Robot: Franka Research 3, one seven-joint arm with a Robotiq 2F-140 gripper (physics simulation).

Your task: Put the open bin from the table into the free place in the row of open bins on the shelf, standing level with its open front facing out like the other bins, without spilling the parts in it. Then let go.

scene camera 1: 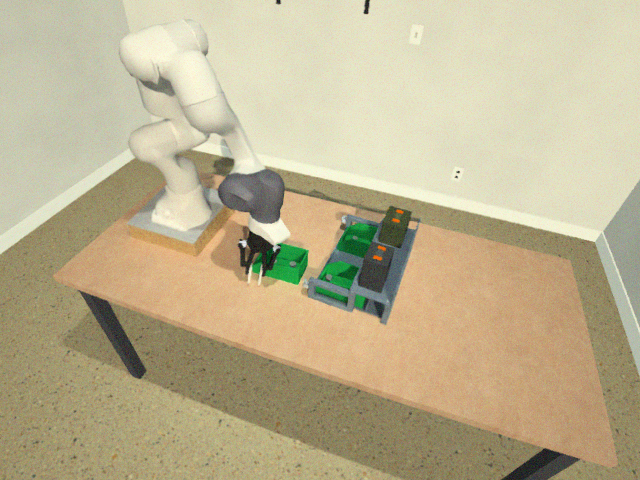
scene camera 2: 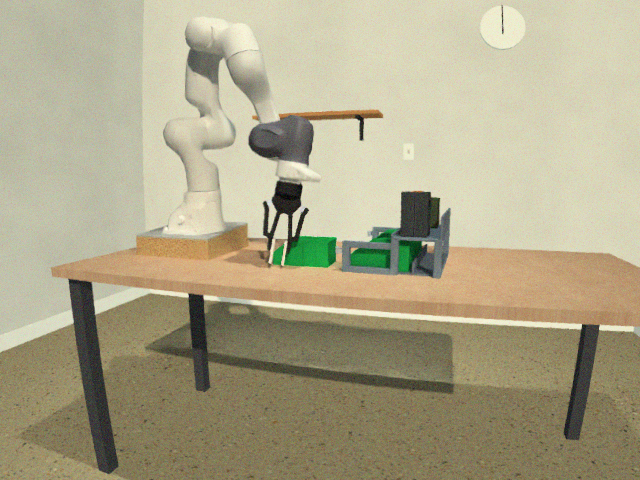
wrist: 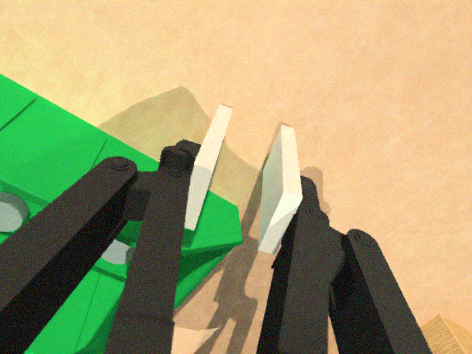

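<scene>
The green open bin [scene camera 1: 290, 273] [scene camera 2: 317, 251] [wrist: 55, 137] stands level on the table left of the shelf, with grey round parts [scene camera 1: 293, 264] [wrist: 11, 212] inside. My gripper [scene camera 1: 254, 280] [scene camera 2: 277, 263] [wrist: 248, 140] is partly open, pointing down low at the bin's left end, with nothing between its pale fingertips. In the wrist view one finger overlaps the bin's corner and hides part of it; whether it touches is unclear. The grey shelf [scene camera 1: 402, 273] [scene camera 2: 394, 255] holds a near green bin [scene camera 1: 338, 273] [scene camera 2: 369, 258] and a far green bin [scene camera 1: 356, 238], with a gap between them.
Two dark boxes with orange marks, a near one [scene camera 1: 375, 268] [scene camera 2: 415, 214] and a far one [scene camera 1: 395, 228] [scene camera 2: 435, 212], stand on the shelf's top board behind the bins. The near end frame of the shelf rises beside the near bin. The arm's base block [scene camera 1: 170, 241] [scene camera 2: 173, 245] is at the left.
</scene>
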